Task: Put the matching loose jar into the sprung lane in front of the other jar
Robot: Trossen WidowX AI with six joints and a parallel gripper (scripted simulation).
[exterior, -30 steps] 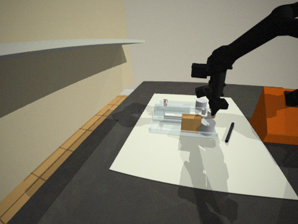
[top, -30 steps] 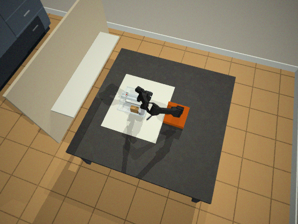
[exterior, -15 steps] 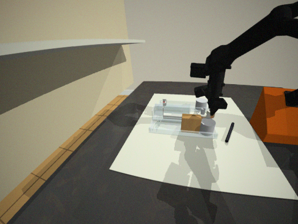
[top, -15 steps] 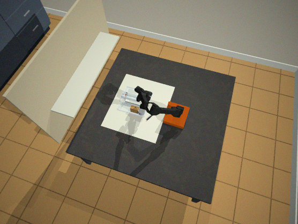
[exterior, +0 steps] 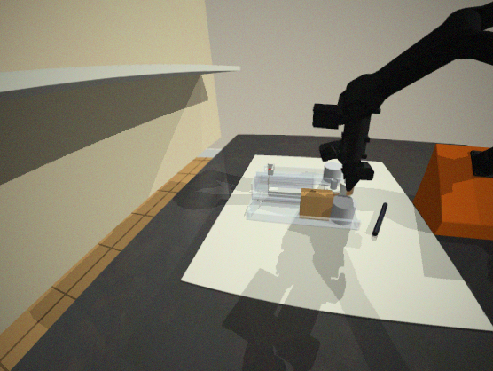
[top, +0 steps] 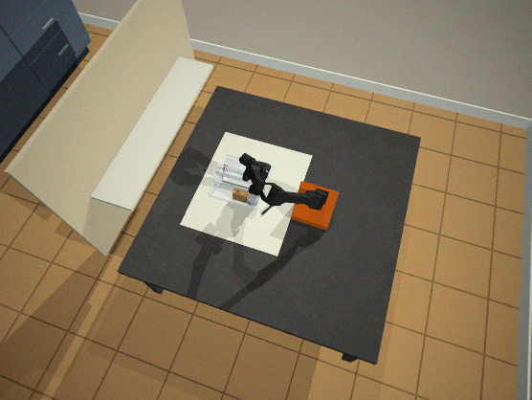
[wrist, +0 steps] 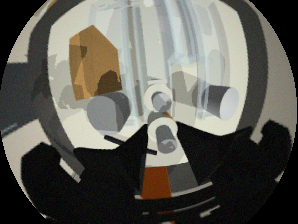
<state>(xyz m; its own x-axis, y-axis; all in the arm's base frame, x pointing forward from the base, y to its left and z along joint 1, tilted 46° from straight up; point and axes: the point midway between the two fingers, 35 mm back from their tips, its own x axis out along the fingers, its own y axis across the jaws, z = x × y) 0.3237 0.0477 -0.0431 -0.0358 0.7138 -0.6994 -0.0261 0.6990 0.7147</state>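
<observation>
My gripper tip is now 70 mm short of the white mat, 50 mm above it and 10 mm to the right of it. Also, from my gripper tip: brown box 90 mm ahead, 80 mm to the left, 10 mm below; black rod 90 mm behind, 70 mm to the left, 40 mm below.
</observation>
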